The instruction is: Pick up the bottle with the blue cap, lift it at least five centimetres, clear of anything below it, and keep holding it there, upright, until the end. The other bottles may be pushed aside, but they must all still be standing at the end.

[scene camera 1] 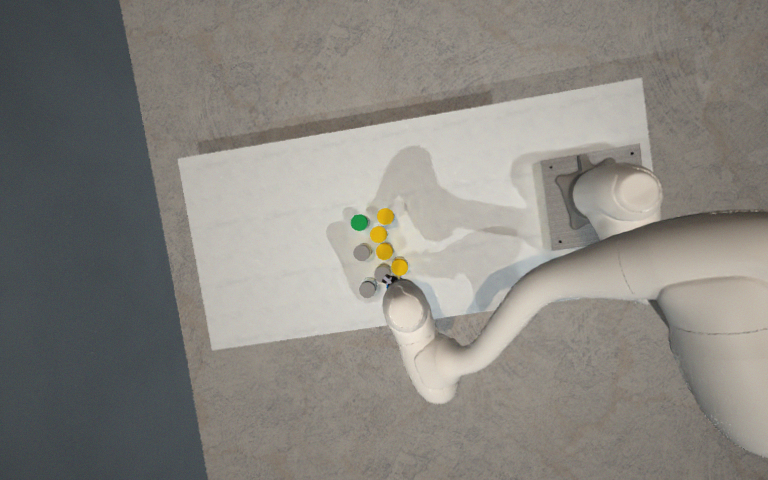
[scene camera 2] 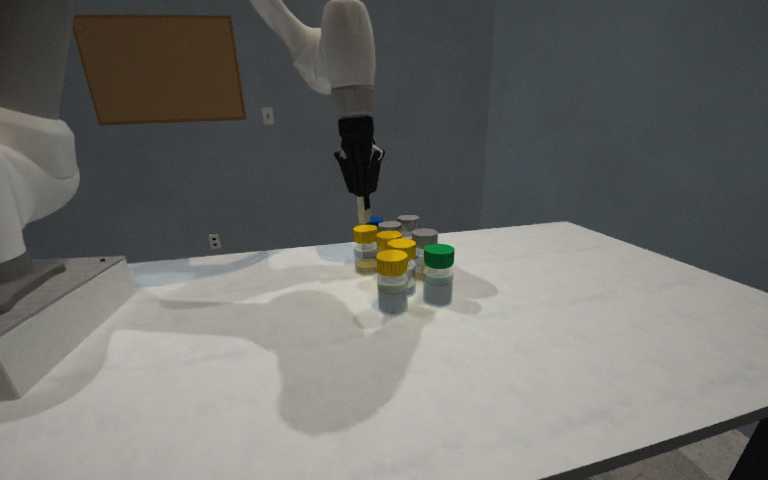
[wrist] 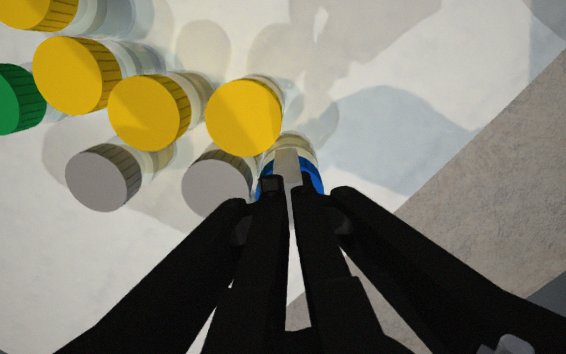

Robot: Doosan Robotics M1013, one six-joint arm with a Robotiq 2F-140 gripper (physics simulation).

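Places are measured from the arm's base along level axes (x ahead, y up, z right), in millimetres.
Pixels of known places: gripper, between the fingertips: [scene camera 2: 365, 222] [wrist: 287, 166].
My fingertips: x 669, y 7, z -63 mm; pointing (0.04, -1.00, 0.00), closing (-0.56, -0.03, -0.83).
Note:
Behind a point stands the place of what it marks.
The bottle with the blue cap [scene camera 2: 376, 220] @(z -67, x 700, y 7 mm) [wrist: 315, 181] @(z -87, x 670, y 7 mm) stands at the back of the group in the scene camera 2 view, mostly hidden there. In the wrist view its cap lies partly behind the fingertips. My gripper [scene camera 1: 389, 279] @(z -63, x 669, y 7 mm) [scene camera 2: 364, 209] @(z -63, x 669, y 7 mm) [wrist: 287, 166] @(z -63, x 669, y 7 mm) points down, shut and empty, with its fingertips together in front of or over the blue cap; I cannot tell whether they touch it. A yellow-capped bottle [scene camera 1: 399, 266] @(z -16, x 653, y 7 mm) [scene camera 2: 365, 233] @(z 7, x 645, y 3 mm) [wrist: 244, 117] @(z -19, x 651, y 7 mm) and a grey-capped bottle [scene camera 1: 381, 272] @(z -15, x 716, y 7 mm) [scene camera 2: 389, 226] @(z -5, x 707, y 7 mm) [wrist: 215, 182] @(z -20, x 707, y 7 mm) stand close beside the blue-capped one.
More yellow-capped bottles, a green-capped bottle [scene camera 1: 359, 222] @(z 165, x 728, y 8 mm) [scene camera 2: 438, 256] @(z 187, x 715, y 3 mm) [wrist: 17, 99] @(z 142, x 718, y 7 mm) and two other grey-capped bottles [scene camera 1: 361, 252] @(z 70, x 756, y 8 mm) [scene camera 1: 367, 289] @(z -53, x 779, y 7 mm) stand upright on the white table [scene camera 1: 254, 226] @(z 283, x 1105, y -98 mm) [scene camera 2: 566, 339] @(z 354, x 844, y -98 mm). The table's long edge runs close by the gripper. The robot's base plate [scene camera 1: 557, 226] @(z -63, x 128, y -9 mm) is at the right.

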